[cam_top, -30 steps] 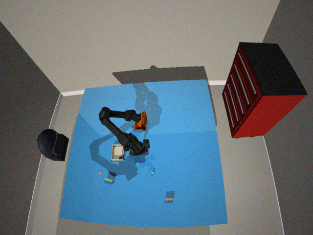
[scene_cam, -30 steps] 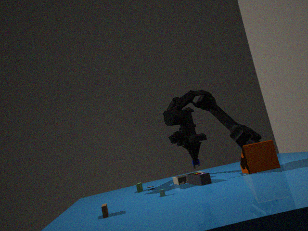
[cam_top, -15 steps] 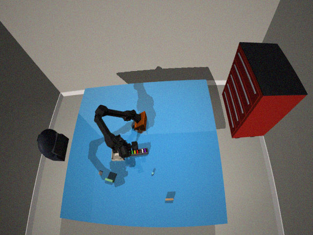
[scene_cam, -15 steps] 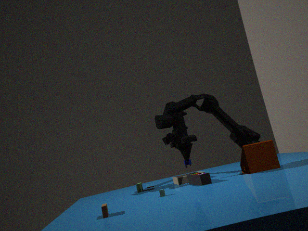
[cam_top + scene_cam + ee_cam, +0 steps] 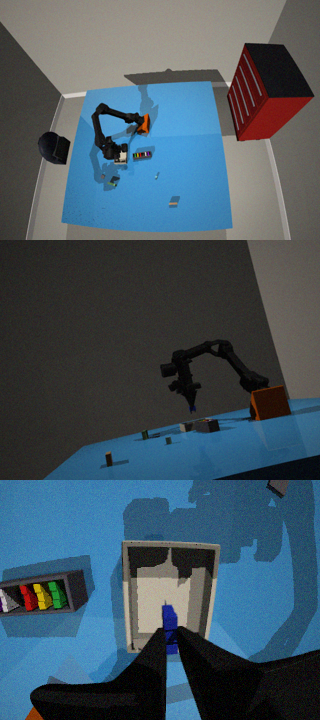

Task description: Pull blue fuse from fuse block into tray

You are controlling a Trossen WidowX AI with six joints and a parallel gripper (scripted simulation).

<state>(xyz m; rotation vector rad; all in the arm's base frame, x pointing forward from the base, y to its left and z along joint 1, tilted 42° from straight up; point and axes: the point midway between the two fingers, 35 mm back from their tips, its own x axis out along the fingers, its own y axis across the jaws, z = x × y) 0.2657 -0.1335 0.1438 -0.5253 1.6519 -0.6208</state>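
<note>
Now: gripper tip 10 mm above the blue fuse. Also, from my gripper tip: beige tray (10 mm to the right, 90 mm below).
</note>
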